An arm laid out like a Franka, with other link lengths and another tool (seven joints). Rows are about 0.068 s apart.
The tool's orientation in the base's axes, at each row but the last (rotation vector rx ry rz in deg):
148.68, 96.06, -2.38
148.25, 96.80, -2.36
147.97, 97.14, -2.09
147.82, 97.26, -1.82
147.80, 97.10, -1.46
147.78, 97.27, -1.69
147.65, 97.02, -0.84
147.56, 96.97, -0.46
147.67, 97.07, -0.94
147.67, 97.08, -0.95
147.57, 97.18, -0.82
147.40, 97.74, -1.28
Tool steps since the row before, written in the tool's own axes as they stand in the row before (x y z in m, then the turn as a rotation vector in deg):
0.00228, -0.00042, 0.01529, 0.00, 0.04, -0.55
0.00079, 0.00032, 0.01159, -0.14, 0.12, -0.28
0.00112, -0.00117, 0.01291, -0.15, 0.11, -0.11
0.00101, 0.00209, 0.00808, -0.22, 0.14, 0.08
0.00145, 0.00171, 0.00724, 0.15, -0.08, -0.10
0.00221, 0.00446, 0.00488, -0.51, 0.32, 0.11
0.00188, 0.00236, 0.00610, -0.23, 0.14, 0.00
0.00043, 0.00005, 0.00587, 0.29, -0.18, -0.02
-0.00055, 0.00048, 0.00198, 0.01, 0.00, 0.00
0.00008, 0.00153, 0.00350, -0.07, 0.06, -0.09
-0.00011, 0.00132, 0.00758, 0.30, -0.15, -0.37
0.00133, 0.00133, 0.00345, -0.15, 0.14, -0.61
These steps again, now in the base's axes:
0.00064, 0.00136, -0.01539, 0.03, 0.02, 0.55
0.00068, -0.00007, -0.01160, 0.05, -0.16, 0.29
-0.00051, 0.00076, -0.01298, 0.04, -0.17, 0.12
0.00242, -0.00035, -0.00804, 0.04, -0.26, -0.07
0.00226, 0.00025, -0.00723, -0.02, 0.17, 0.09
0.00504, 0.00000, -0.00482, 0.09, -0.60, -0.08
0.00306, 0.00046, -0.00606, 0.04, -0.27, 0.02
0.00038, 0.00006, -0.00587, -0.05, 0.34, 0.00
0.00027, -0.00080, -0.00193, 0.00, 0.01, 0.00
0.00151, -0.00072, -0.00343, 0.03, -0.08, 0.10
0.00135, -0.00102, -0.00751, -0.03, 0.35, 0.35
0.00181, 0.00052, -0.00345, 0.06, -0.16, 0.62

